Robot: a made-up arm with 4 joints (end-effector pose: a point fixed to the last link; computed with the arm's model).
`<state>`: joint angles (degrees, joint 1 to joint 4).
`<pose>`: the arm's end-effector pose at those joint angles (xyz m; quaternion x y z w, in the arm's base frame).
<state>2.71 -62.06 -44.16 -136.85</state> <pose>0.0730 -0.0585 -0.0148 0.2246 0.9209 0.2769 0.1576</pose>
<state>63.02 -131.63 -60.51 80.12</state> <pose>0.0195 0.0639 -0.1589 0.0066 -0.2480 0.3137 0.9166</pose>
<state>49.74 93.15 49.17 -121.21</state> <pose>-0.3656 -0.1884 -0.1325 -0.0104 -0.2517 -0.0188 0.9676</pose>
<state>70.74 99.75 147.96 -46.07</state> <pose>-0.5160 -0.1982 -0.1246 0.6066 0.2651 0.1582 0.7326</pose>
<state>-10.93 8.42 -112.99 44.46</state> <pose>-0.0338 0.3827 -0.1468 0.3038 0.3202 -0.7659 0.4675</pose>
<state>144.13 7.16 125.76 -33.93</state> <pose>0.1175 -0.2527 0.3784 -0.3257 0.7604 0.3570 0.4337</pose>
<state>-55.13 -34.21 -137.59 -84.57</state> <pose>0.0928 0.2987 0.0044 -0.2664 0.1145 -0.8920 0.3468</pose>
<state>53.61 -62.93 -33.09 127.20</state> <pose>-0.1115 -0.0651 -0.0506 -0.1129 0.4664 -0.2075 0.8524</pose>
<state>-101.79 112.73 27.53 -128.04</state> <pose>-0.3999 0.1535 0.0487 0.8765 0.0118 -0.1763 0.4479</pose>
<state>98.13 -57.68 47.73 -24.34</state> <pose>0.2139 -0.1208 0.2001 -0.5974 -0.1004 0.7073 0.3645</pose>
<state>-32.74 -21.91 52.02 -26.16</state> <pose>0.1062 0.0555 -0.2981 0.2469 -0.4747 0.3173 0.7829</pose>
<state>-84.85 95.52 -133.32 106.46</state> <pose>-0.2054 0.2263 0.2891 -0.0137 -0.9037 0.4123 0.1148</pose>
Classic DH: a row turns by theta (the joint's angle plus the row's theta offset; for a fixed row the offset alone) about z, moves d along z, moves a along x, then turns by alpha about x. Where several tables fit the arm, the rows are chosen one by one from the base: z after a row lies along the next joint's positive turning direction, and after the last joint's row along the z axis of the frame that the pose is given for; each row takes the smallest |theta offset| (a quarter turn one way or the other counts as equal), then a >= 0, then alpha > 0; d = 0 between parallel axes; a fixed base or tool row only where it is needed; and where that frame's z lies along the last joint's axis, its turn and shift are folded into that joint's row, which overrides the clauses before.
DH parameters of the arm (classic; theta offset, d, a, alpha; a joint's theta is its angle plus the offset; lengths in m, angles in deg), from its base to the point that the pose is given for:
base (fixed): -90 0.042 0 90
joint 1: -90 0.126 0.039 90
joint 2: -90 0.053 0.121 90
joint 3: 0 -0.196 -0.111 -90
joint 4: 0 -0.11 -0.105 90
tool (fixed): 0 -0.113 0 0

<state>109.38 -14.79 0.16 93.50</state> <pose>-0.1974 -0.1177 0.1445 -0.6316 0.3672 -0.5170 0.4460</pose>
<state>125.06 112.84 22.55 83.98</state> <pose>-0.2006 0.1207 0.1265 -0.1497 -0.6155 0.7734 0.0229</pose>
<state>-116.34 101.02 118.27 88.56</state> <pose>-0.2803 0.3469 0.1083 -0.0127 0.4554 -0.8844 0.1017</pose>
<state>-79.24 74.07 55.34 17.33</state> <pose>-0.3683 0.1406 -0.1995 0.5644 0.2277 0.7189 0.3357</pose>
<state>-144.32 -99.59 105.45 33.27</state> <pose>0.0542 -0.0331 -0.2939 0.2592 -0.4044 -0.2179 0.8496</pose>
